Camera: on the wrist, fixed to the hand. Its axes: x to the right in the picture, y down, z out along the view.
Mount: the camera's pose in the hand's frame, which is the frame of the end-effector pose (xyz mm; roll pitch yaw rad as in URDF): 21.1 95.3 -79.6 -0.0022 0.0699 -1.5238
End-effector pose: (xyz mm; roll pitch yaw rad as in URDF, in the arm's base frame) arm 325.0 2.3 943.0 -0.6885 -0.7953 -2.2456
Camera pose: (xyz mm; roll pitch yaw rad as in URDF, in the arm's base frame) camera 279.3 -91.6 872.6 0.8776 -0.4544 2.0292
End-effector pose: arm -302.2 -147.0 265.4 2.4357 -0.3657 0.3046
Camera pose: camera -318.9 -174.1 387.3 2.6645 0.5672 1.5671
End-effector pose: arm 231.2 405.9 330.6 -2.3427 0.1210 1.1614
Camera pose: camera 352.2 374.5 315.4 -2.9082 -0.8504 2.5205
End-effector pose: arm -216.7 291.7 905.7 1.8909 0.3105 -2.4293
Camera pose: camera -228.8 221.0 1009.2 -2.5172 1.1062 -0.2994
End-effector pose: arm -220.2 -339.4 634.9 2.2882 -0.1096 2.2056
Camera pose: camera -222.4 -331.9 760.6 2.9370 0.7692 -2.6798
